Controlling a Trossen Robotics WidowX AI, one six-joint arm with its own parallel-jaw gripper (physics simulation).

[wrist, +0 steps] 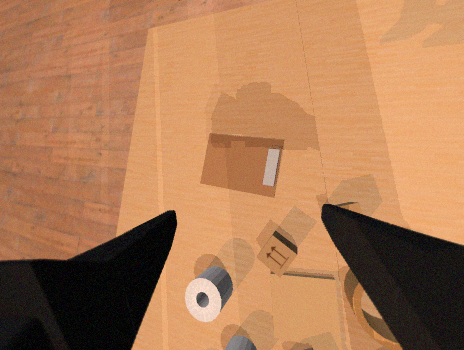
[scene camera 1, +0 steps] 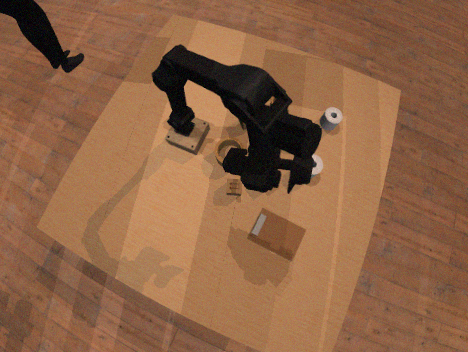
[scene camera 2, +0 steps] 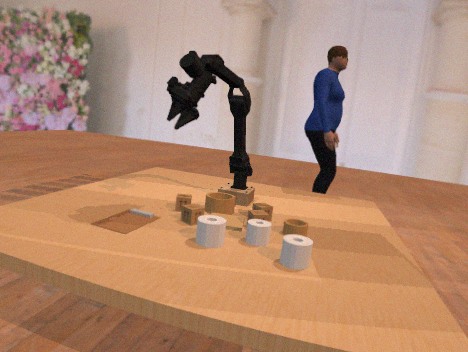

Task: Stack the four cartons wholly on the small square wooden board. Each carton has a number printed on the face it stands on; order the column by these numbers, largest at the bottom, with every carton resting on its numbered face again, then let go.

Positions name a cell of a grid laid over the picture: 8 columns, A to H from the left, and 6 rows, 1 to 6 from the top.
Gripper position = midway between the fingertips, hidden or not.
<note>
The gripper (scene camera 1: E4) is open and holds nothing. The table carries a square wooden board (scene camera 1: E4).
The square wooden board shows as well in the wrist view (wrist: E3) and in scene camera 2 (scene camera 2: C4). The gripper is seen too in the wrist view (wrist: E4) and in scene camera 2 (scene camera 2: C3).
</note>
